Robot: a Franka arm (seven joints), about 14 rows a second.
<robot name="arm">
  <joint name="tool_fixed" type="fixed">
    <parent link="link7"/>
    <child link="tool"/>
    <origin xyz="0 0 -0.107" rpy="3.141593 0 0"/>
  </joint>
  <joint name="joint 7" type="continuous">
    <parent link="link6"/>
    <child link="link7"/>
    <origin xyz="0.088 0 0" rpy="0 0 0"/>
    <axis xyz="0 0 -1"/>
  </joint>
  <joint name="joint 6" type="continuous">
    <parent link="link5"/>
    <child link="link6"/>
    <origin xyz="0 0 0" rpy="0 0 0"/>
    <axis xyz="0 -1 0"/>
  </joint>
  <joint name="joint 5" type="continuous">
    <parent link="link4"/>
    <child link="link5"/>
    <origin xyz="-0.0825 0 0.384" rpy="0 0 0"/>
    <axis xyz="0 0 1"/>
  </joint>
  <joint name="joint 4" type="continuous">
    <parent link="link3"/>
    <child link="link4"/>
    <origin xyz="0.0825 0 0" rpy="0 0 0"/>
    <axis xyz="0 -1 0"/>
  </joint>
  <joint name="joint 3" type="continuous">
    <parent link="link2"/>
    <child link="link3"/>
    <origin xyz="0 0 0.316" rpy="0 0 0"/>
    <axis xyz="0 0 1"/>
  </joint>
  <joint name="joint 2" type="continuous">
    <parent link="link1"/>
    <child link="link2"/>
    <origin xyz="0 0 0" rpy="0 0 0"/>
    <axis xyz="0 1 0"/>
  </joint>
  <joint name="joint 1" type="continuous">
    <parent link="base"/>
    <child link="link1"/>
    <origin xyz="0 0 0.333" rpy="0 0 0"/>
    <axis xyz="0 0 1"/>
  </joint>
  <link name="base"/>
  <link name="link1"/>
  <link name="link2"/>
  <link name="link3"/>
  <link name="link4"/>
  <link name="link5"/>
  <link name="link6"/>
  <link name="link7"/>
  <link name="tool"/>
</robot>
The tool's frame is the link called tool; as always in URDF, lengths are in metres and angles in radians. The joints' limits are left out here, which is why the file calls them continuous.
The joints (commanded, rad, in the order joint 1, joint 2, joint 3, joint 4, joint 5, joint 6, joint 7), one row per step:
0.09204, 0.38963, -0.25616, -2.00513, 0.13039, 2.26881, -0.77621
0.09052, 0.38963, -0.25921, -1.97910, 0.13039, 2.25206, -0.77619
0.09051, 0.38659, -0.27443, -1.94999, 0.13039, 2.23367, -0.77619
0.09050, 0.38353, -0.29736, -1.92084, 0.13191, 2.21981, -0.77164
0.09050, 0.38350, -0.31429, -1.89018, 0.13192, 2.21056, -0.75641
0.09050, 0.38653, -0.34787, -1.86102, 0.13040, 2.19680, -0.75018
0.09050, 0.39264, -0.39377, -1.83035, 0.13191, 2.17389, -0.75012
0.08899, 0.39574, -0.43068, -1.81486, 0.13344, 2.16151, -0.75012
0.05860, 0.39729, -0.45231, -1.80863, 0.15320, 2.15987, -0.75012
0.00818, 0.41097, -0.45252, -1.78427, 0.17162, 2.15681, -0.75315
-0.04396, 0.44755, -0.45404, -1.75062, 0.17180, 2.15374, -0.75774
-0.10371, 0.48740, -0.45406, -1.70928, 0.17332, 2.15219, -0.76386
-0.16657, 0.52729, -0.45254, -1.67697, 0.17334, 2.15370, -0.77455
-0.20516, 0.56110, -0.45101, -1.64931, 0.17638, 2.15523, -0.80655
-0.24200, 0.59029, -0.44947, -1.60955, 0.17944, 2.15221, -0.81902
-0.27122, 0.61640, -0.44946, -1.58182, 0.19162, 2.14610, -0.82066
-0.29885, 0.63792, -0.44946, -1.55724, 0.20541, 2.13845, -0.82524
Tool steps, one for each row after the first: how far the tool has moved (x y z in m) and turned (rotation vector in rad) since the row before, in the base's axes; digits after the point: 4 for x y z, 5 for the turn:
0.0065, -0.0025, 0.0093, -0.00097, -0.00947, -0.00194
0.0063, -0.0085, 0.0131, -0.00549, -0.01433, -0.01130
0.0055, -0.0130, 0.0142, -0.00900, -0.01924, -0.02384
0.0064, -0.0098, 0.0134, -0.01045, -0.02156, -0.02757
0.0028, -0.0192, 0.0120, -0.01640, -0.01292, -0.03312
-0.0004, -0.0257, 0.0115, -0.01695, -0.00368, -0.03994
-0.0034, -0.0214, 0.0072, -0.01320, -0.00180, -0.03465
-0.0085, -0.0297, 0.0038, 0.00494, -0.01050, -0.06044
-0.0053, -0.0301, 0.0025, 0.00533, -0.01313, -0.05365
-0.0054, -0.0326, -0.0070, -0.01218, 0.00932, -0.04302
-0.0071, -0.0365, -0.0060, -0.01393, 0.00475, -0.04639
-0.0123, -0.0370, -0.0104, -0.01059, 0.01174, -0.04390
-0.0066, -0.0225, -0.0090, -0.00533, 0.00984, -0.00066
-0.0040, -0.0218, -0.0015, -0.01037, -0.00196, -0.01563
-0.0053, -0.0169, -0.0052, 0.00209, 0.00088, -0.02778
-0.0060, -0.0156, -0.0039, 0.00503, -0.00091, -0.02477

